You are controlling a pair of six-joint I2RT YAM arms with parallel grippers.
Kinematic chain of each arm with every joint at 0, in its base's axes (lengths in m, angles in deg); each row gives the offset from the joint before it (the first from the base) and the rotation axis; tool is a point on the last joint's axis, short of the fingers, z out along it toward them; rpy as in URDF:
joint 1: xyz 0 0 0.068 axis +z
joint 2: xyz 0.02 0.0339 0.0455 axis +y
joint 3: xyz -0.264 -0.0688 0 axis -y
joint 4: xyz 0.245 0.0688 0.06 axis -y
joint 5: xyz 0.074 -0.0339 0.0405 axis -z
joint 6: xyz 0.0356 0 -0.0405 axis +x
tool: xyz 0 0 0 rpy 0 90 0
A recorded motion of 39 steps. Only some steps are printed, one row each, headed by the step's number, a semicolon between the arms.
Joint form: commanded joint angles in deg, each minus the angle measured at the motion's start. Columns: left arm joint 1, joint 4, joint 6, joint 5, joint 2, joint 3; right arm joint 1, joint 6, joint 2, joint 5, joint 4, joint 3.
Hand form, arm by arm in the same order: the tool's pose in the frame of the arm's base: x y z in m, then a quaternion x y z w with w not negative. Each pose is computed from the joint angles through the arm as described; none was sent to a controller.
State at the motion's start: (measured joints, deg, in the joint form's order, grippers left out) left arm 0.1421 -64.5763 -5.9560 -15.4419 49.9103 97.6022; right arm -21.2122 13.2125 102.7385 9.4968 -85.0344 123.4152
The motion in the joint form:
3: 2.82 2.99 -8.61 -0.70 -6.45 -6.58; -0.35 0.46 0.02 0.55 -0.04 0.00
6: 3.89 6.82 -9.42 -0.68 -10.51 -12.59; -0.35 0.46 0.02 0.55 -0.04 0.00
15: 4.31 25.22 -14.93 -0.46 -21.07 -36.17; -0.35 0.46 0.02 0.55 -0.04 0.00
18: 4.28 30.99 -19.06 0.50 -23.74 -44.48; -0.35 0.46 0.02 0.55 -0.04 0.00
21: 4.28 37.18 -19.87 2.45 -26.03 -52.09; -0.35 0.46 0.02 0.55 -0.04 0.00
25: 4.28 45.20 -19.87 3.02 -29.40 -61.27; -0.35 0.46 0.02 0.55 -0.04 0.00
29: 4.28 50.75 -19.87 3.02 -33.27 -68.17; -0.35 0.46 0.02 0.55 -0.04 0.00
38: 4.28 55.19 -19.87 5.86 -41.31 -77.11; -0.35 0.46 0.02 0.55 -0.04 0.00
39: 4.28 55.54 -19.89 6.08 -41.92 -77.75; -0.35 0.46 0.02 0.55 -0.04 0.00
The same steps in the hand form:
3: 0.0538 0.0127 0.4902 -0.20430 0.75806 0.04848 0.61746; 0.3079 -0.1283 0.4152 0.31249 0.92001 -0.10036 0.21415
6: 0.0495 0.0134 0.4754 -0.21668 0.74438 0.04707 0.62987; 0.3079 -0.1283 0.4152 0.31249 0.92001 -0.10036 0.21415
15: 0.0694 0.0152 0.4106 -0.25202 0.70223 0.00834 0.66580; 0.3079 -0.1283 0.4152 0.31249 0.92001 -0.10036 0.21415
18: 0.0810 0.0155 0.3819 -0.27177 0.69423 -0.02232 0.66610; 0.3079 -0.1283 0.4152 0.31249 0.92001 -0.10036 0.21415
21: 0.0915 0.0151 0.3555 -0.26554 0.69168 -0.04128 0.67034; 0.3079 -0.1283 0.4152 0.31249 0.92001 -0.10036 0.21415
25: 0.0998 0.0154 0.3238 -0.26053 0.68000 -0.04896 0.68362; 0.3079 -0.1283 0.4152 0.31249 0.92001 -0.10036 0.21415
29: 0.1005 0.0155 0.2999 -0.25824 0.66493 -0.05351 0.69880; 0.3079 -0.1283 0.4152 0.31249 0.92001 -0.10036 0.21415
38: 0.0946 0.0133 0.2669 -0.23803 0.64945 -0.07693 0.71808; 0.3079 -0.1283 0.4152 0.31249 0.92001 -0.10036 0.21415
39: 0.0943 0.0131 0.2647 -0.23646 0.64789 -0.07890 0.71979; 0.3079 -0.1283 0.4152 0.31249 0.92001 -0.10036 0.21415

